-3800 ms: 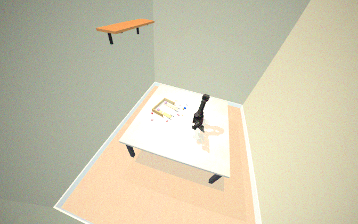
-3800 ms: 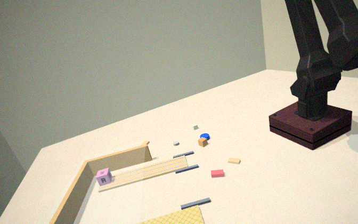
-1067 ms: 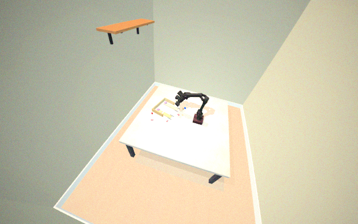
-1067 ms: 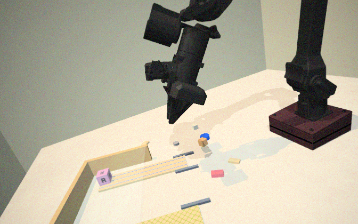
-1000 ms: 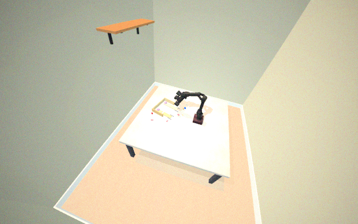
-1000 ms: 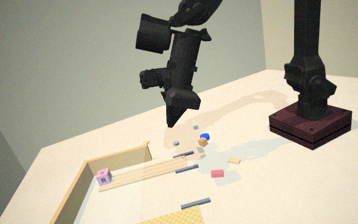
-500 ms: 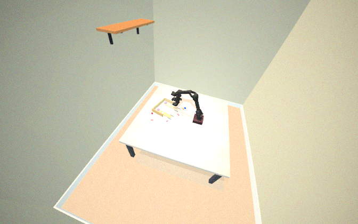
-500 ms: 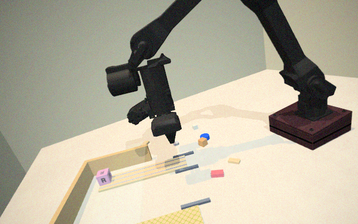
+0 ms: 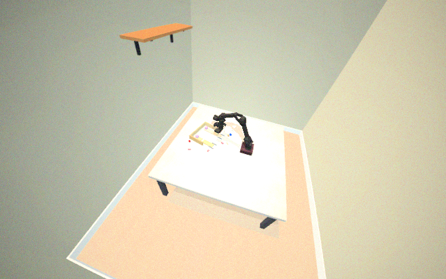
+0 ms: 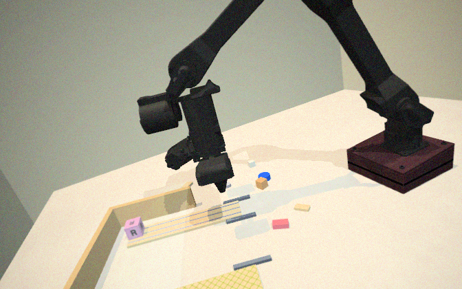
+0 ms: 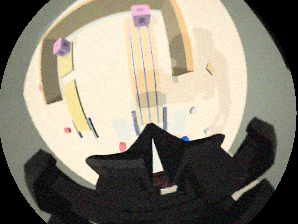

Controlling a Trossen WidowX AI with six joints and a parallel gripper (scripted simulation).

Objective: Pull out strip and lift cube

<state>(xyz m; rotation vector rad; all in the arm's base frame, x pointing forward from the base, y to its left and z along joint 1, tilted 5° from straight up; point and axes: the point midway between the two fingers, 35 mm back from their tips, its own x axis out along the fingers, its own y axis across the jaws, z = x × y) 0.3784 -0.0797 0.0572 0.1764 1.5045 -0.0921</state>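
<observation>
The orange cube lies 10 cm behind my gripper tip, 5 cm to the right of it and 5 cm below it. Also, from my gripper tip: blue disc 12 cm behind, 8 cm to the right, 5 cm below.
</observation>
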